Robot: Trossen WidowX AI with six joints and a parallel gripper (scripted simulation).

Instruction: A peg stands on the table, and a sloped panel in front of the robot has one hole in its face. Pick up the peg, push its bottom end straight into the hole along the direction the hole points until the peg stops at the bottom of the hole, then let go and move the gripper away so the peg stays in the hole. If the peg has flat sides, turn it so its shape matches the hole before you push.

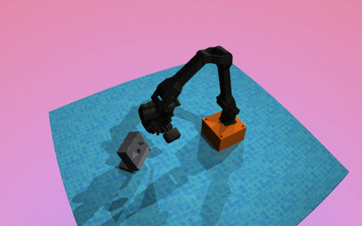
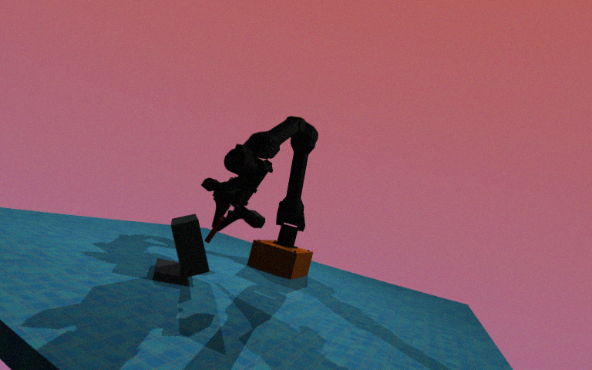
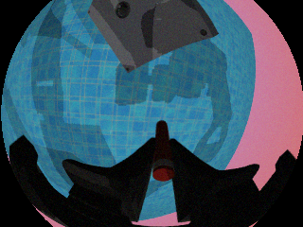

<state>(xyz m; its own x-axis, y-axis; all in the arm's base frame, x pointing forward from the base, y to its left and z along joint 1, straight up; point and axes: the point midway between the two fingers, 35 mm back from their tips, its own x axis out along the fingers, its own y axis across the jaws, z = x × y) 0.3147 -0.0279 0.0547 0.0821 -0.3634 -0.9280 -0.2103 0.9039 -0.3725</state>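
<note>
Right now my gripper tip is 130 mm short of the grey sloped panel, 50 mm to the right of it and 30 mm above it. From my gripper tip the other things lie so: red round peg (20 mm above, 10 mm to the left).
</note>
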